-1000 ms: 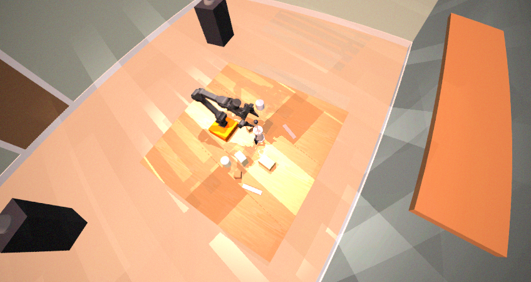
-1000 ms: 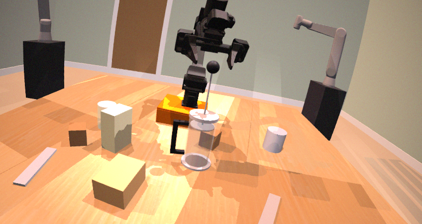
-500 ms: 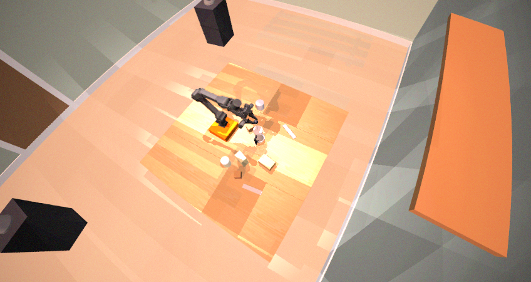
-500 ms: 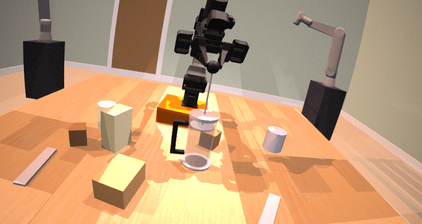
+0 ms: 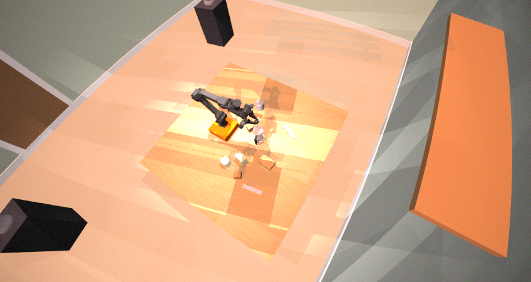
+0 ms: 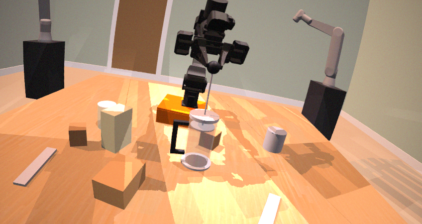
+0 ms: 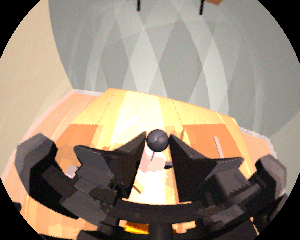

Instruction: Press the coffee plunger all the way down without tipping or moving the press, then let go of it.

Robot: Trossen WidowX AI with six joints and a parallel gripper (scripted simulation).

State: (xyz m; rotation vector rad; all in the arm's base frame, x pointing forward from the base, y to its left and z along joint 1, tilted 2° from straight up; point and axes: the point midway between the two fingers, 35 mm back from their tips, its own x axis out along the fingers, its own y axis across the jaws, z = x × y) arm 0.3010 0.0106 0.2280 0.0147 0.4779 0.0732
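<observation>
Now: the glass coffee press 10 mm behind my gripper tip, 20 mm to the right of it and 130 mm below it. The rest, counted from my gripper tip: tan box: 130 mm ahead, 170 mm to the right, 240 mm below; grey cylinder: 140 mm behind, 270 mm to the left, 230 mm below; cream block: 40 mm behind, 230 mm to the right, 210 mm below.
</observation>
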